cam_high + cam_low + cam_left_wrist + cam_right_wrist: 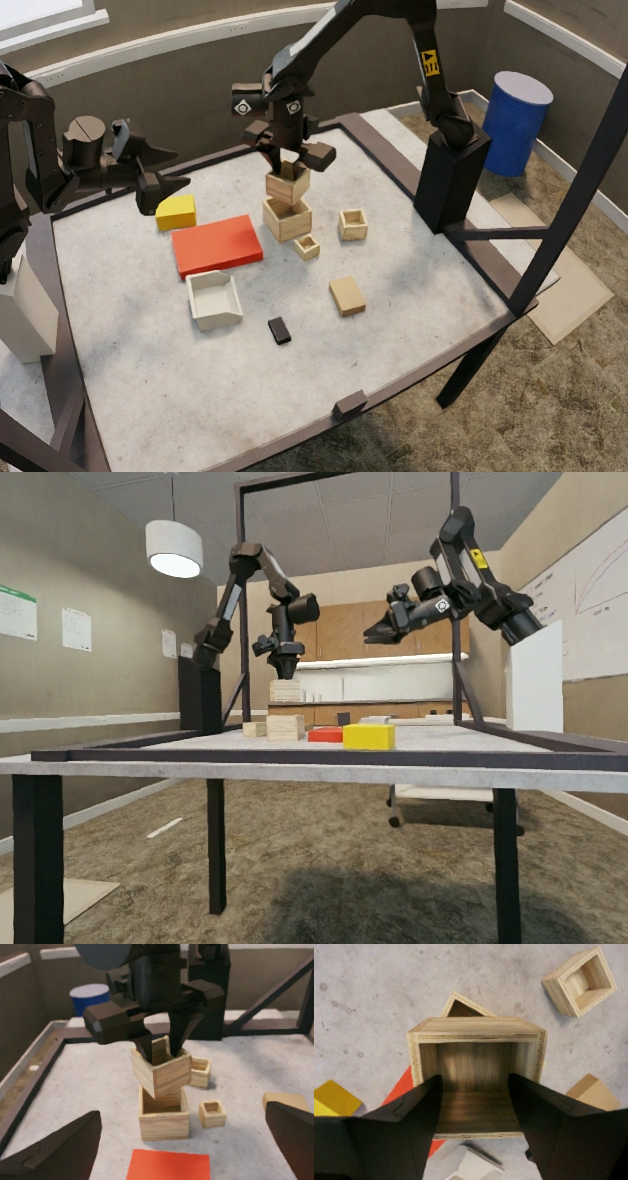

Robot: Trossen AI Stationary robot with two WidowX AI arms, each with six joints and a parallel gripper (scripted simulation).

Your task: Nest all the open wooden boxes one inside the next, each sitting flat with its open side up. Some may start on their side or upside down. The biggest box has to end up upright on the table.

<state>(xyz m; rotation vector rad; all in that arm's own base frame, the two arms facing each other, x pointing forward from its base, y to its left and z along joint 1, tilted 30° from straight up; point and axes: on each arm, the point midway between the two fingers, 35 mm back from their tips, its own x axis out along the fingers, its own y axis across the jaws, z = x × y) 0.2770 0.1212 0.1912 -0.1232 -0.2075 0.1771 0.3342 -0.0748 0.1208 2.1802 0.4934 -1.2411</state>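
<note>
The biggest wooden box is 16 cm below my right hand. Round my right hand: smallest box 17 cm below, 9 cm behind, 1 cm to the right; tan block 23 cm behind, 16 cm below, 3 cm to the right; flat block 17 cm to the left, 16 cm below, 1 cm behind.
</note>
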